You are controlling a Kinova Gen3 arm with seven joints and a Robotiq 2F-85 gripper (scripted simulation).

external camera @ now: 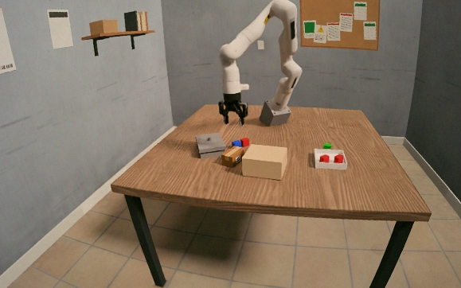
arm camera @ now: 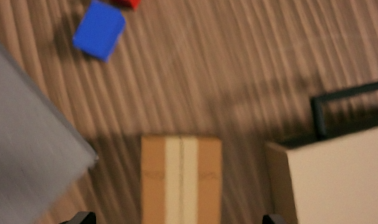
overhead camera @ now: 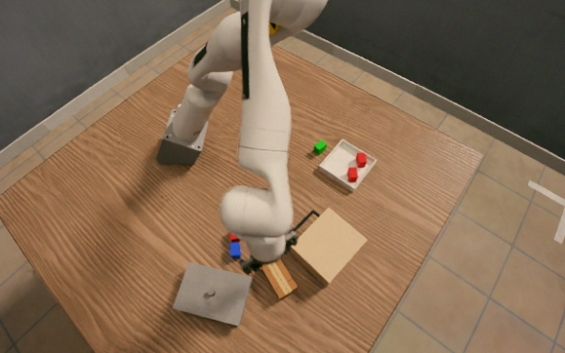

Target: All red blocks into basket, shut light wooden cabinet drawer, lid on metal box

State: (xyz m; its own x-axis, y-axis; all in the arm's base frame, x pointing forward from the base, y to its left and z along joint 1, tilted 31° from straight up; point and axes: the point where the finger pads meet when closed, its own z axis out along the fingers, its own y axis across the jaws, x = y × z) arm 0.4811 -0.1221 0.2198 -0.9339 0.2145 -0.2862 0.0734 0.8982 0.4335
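Right now my hand is 170 mm above the blue block, 120 mm past it and 60 mm to the left of it. Also, from my hand: grey lid 170 mm to the right, 140 mm below, 50 mm behind; then light wooden cabinet 170 mm to the left, 150 mm below, 30 mm ahead; then brown cardboard box 150 mm below, 20 mm ahead.
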